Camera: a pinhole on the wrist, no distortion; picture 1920 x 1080 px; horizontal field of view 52.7 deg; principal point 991.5 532.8 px. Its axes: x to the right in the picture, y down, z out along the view. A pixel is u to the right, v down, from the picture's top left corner.
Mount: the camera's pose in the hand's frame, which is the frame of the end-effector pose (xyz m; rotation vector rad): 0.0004 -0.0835 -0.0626 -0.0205 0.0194 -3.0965
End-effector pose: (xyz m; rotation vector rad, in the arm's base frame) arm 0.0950 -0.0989 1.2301 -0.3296 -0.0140 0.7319
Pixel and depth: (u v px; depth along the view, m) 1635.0 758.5 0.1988
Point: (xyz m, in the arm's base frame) 0.1048 -0.1777 1.3997
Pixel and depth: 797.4 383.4 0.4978
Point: 0.1131 0.0297 1.6517
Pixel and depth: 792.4 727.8 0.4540
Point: 0.1733 -0.0414 1.6343
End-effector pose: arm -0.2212 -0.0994 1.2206 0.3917 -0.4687 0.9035
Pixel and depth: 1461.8 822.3 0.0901
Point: -0.1567 -0.1818 1.2203
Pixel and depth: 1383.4 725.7 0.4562
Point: -0.2394 -0.4327 1.4854
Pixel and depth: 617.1 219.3 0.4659
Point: -0.2527 -0.2498 1.6048
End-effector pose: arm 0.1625 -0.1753 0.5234 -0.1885 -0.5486 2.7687
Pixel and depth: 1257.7 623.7 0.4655
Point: 0.1715 -0.2348 0.9420
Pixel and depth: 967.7 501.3 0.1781
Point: 0.1591 -0.1415 0.6614
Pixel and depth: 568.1 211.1 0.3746
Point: 0.0308 -0.2372 0.8125
